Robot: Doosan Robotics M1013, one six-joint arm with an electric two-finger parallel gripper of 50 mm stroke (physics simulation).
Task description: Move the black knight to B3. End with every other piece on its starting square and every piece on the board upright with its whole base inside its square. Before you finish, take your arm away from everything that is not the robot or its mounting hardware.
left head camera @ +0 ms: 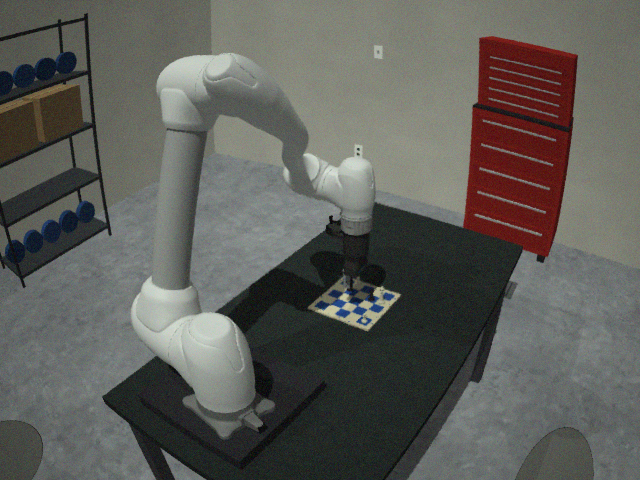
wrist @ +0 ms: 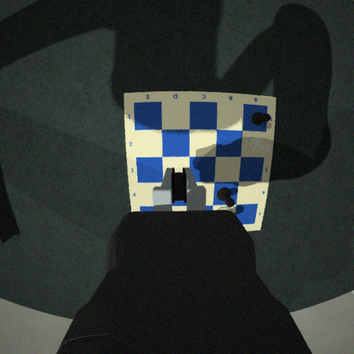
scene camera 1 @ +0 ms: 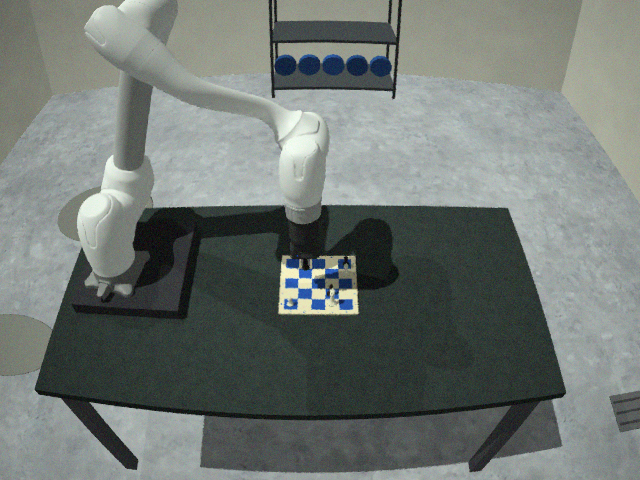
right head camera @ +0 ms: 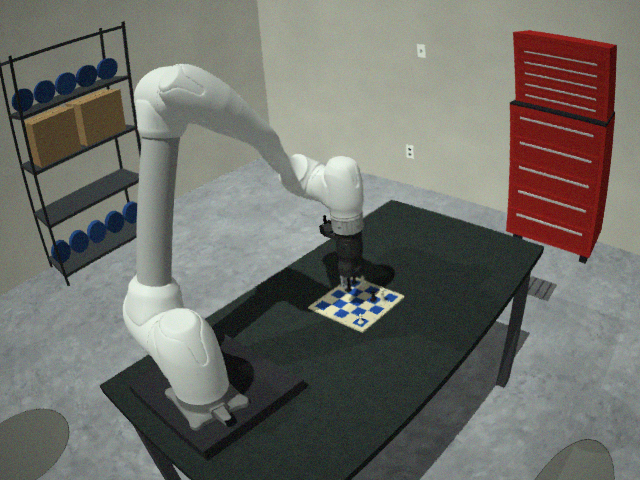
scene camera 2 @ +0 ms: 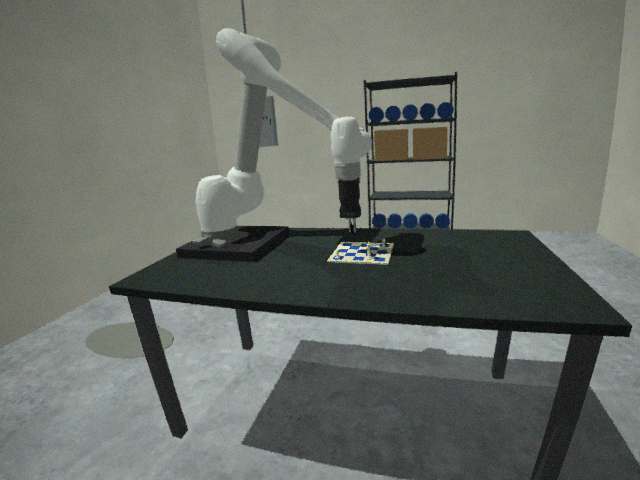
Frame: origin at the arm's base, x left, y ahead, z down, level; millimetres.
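Seen in the pictures: gripper, fingertip midpoint: point(left head camera: 348, 286) point(scene camera 1: 305, 263) point(right head camera: 346, 286) point(scene camera 2: 352, 231); arm's base at its link origin: point(left head camera: 228, 406) point(scene camera 1: 117, 271) point(right head camera: 206, 399) point(scene camera 2: 221, 239).
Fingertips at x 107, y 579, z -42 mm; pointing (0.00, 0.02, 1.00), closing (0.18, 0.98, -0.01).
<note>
Offsets run from my fingertips to a thing's top centre. Level surfaces: height alone.
My gripper point(left head camera: 349, 280) point(right head camera: 347, 282) point(scene camera 2: 352, 225) point(wrist: 178, 178) is shut on the black knight {dx -6, dy +1, dz -29 mm} point(scene camera 1: 305, 265), raised above the chessboard point(left head camera: 312, 308) point(scene camera 1: 280, 310) point(wrist: 128, 150). In the wrist view the dark fingertips hide the knight's shape and lie over the D3-D4 area. B3 point(wrist: 227, 170) is a bare pale square in shadow. A black piece {dx -35, dy +77, dz +32 mm} point(wrist: 223, 194) point(right head camera: 373, 296) stands on B4. A white piece {dx -68, dy +86, dz +12 mm} point(scene camera 1: 332, 297) point(scene camera 2: 369, 251) stands on B5, mostly hidden in the wrist view.
Another black piece point(wrist: 258, 118) stands on A1, with a faint white piece point(wrist: 259, 144) on A2. A low white piece {dx -92, dy -28, dz +44 mm} point(scene camera 1: 291, 302) point(right head camera: 360, 320) stands on E5. The board lies on the dark table {dz +82 mm} point(scene camera 1: 413, 335), right of the robot's mounting plate point(scene camera 1: 129, 308) in scene camera 1.
</note>
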